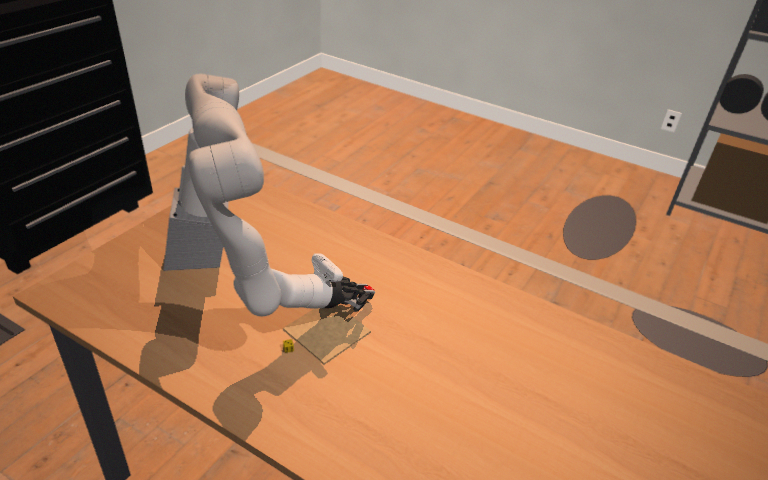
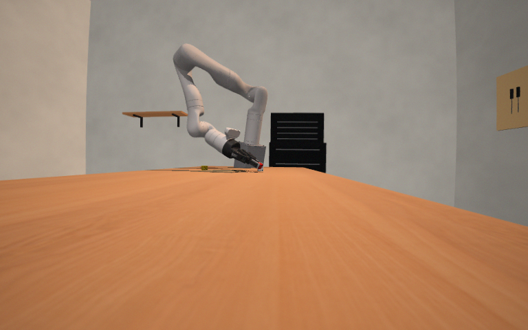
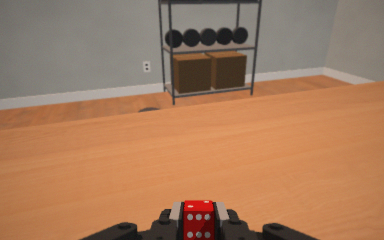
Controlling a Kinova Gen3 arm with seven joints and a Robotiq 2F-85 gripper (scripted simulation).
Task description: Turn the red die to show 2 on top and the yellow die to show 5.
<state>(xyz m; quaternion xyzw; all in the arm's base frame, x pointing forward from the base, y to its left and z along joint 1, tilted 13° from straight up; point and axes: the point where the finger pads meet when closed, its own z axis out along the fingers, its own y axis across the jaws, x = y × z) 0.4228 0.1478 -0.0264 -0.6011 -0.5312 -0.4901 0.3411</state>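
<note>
Now: hand 10 mm to the right of the red die and 10 mm above it. The rest, counted from my hand: white die: 70 mm behind, 20 mm below; yellow die: 20 mm behind, 230 mm to the right, 20 mm below; tan mat: 10 mm ahead, 130 mm to the right, 30 mm below.
</note>
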